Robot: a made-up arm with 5 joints.
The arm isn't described. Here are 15 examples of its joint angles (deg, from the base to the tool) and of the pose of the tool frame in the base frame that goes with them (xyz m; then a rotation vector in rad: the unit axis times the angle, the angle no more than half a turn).
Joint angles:
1: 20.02 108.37 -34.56 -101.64 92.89
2: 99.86 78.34 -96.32 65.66 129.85
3: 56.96 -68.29 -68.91 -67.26 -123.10
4: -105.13 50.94 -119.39 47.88 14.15
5: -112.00 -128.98 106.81 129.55 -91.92
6: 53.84 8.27 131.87 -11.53 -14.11
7: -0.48 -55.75 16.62 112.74 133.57
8: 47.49 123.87 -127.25 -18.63 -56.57
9: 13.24 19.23 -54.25 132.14 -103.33
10: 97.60 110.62 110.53 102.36 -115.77
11: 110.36 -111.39 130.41 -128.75 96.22
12: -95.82 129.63 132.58 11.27 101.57
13: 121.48 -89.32 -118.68 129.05 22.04
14: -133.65 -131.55 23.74 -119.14 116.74
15: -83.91 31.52 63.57 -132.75 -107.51
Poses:
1: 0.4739 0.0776 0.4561 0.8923 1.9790 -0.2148
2: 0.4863 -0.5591 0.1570 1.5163 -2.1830 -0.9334
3: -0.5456 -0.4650 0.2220 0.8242 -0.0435 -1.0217
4: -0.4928 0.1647 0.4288 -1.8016 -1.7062 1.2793
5: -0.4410 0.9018 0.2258 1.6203 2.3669 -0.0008
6: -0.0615 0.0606 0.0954 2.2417 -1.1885 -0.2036
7: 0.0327 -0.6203 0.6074 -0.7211 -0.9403 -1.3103
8: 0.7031 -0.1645 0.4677 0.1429 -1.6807 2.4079
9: 0.2548 0.2898 0.5556 0.2593 -0.5037 1.7530
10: 0.3236 -0.0374 0.3337 -2.6550 -1.0950 0.6830
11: -0.5566 -0.4872 0.3000 0.3288 -0.8974 2.0982
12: -0.6150 0.2543 0.0547 0.5552 -0.0718 -0.7523
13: -0.5808 0.2172 0.4278 -1.4560 -1.2178 1.5932
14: -0.2417 0.6739 0.4578 -0.0723 0.9912 0.6201
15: -0.0189 -0.4844 0.5953 -0.0468 2.6538 -0.8306
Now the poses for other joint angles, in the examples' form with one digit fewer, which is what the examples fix.
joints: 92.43 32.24 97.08 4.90 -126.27
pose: 0.044 0.042 0.503 -1.126 2.402 -0.947
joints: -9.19 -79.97 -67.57 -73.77 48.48
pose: 0.359 -0.360 0.595 -2.304 -0.140 0.580
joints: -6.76 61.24 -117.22 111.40 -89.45
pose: 0.440 0.299 0.138 -0.069 0.486 0.976
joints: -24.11 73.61 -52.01 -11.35 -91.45
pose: -0.075 0.359 0.269 0.679 -0.240 -1.020
